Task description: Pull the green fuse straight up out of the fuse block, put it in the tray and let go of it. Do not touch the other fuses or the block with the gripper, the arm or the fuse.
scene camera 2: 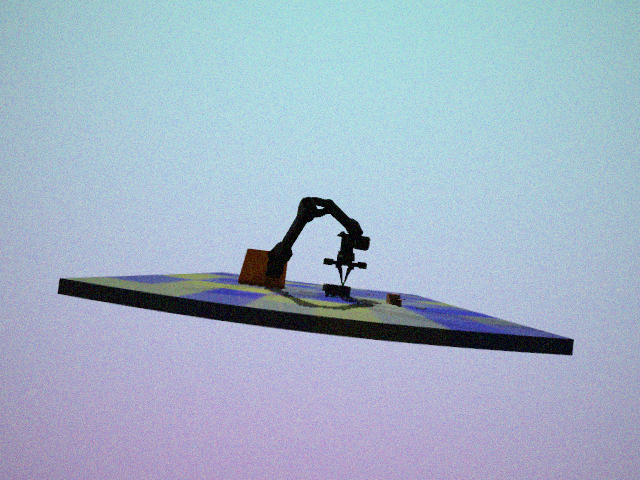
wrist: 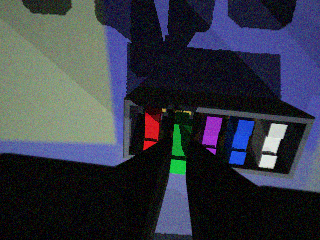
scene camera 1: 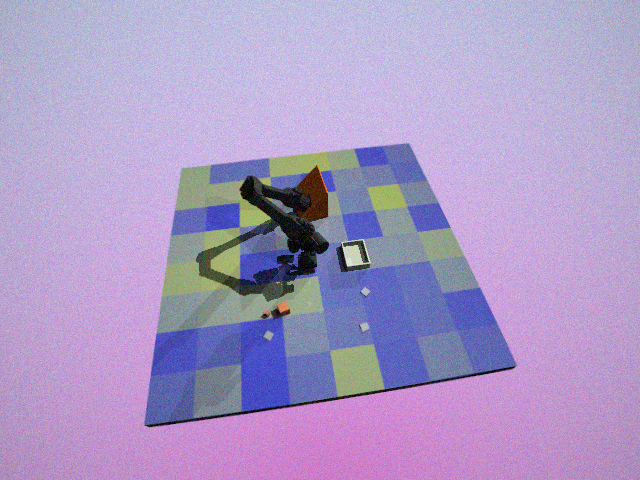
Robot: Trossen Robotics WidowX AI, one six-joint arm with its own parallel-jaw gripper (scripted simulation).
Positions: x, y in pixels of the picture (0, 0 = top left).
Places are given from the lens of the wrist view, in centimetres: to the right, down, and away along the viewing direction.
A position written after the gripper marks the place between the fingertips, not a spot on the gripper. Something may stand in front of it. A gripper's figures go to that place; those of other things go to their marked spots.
gripper (wrist: 179, 146): 1, 2, 11
green fuse (wrist: 182, 125): 1, 0, 10
blue fuse (wrist: 239, 129): 5, 1, 11
